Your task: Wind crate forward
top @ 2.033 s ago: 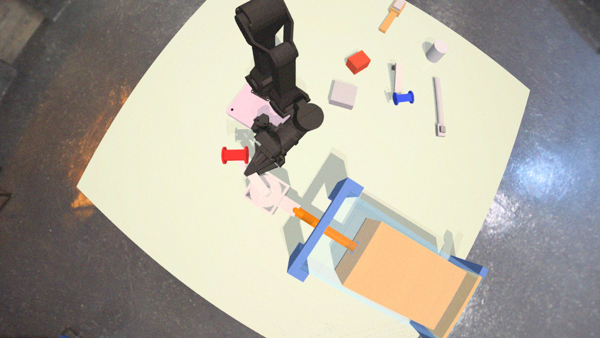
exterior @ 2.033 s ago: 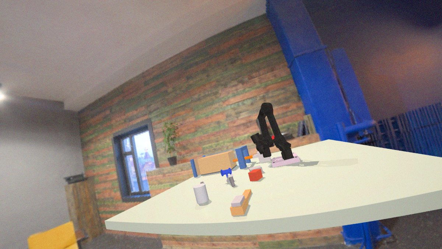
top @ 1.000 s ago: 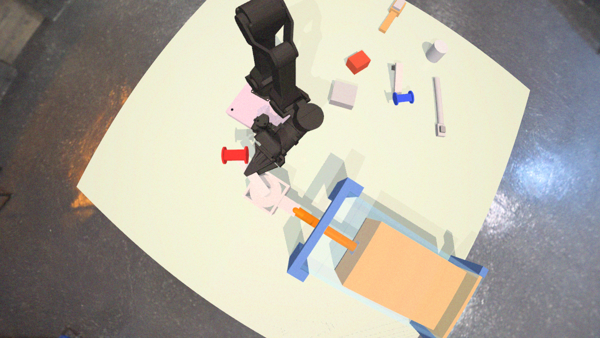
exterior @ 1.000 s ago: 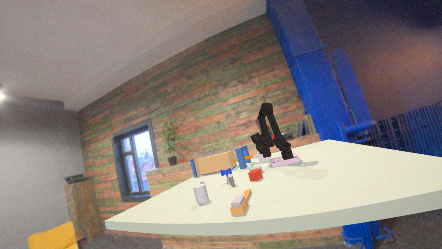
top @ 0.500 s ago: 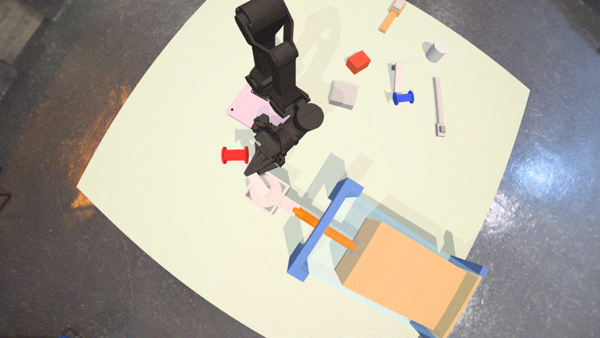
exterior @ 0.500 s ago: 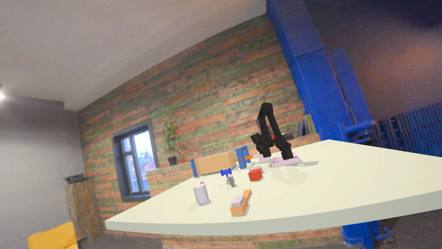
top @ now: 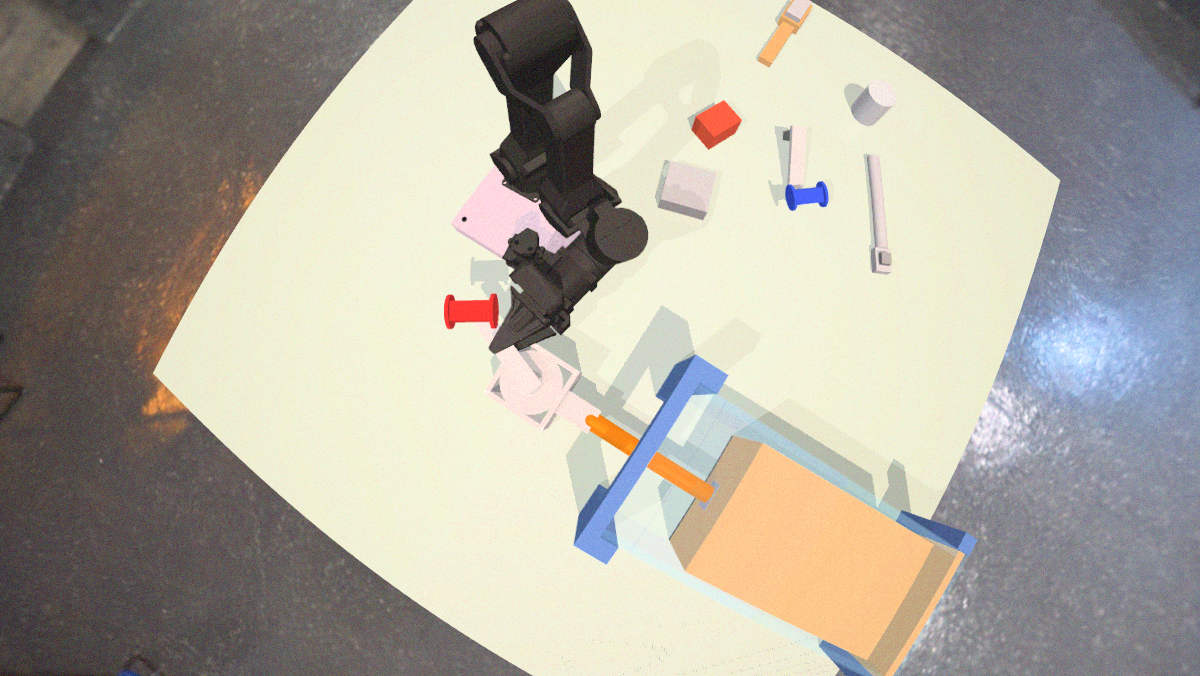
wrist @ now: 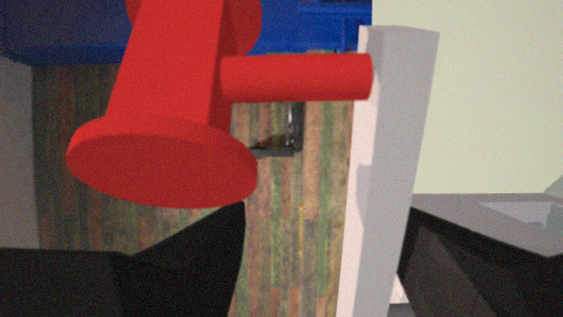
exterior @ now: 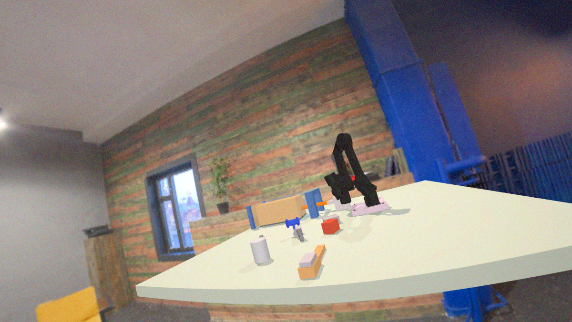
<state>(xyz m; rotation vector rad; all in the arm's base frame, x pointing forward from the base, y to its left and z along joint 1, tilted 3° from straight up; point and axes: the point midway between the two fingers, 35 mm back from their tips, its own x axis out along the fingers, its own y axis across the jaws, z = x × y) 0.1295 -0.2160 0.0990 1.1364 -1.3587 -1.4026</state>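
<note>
The crank handle with red knob is 1 cm behind my gripper tip, 1 cm to the left of it and 1 cm below it. The rest, counted from my gripper tip: grey block 9 cm ahead, 36 cm to the left, 12 cm below; then blue steel frame 21 cm ahead, 1 cm to the right, 3 cm below; then grey winch 3 cm ahead, 2 cm to the right, 10 cm below.
</note>
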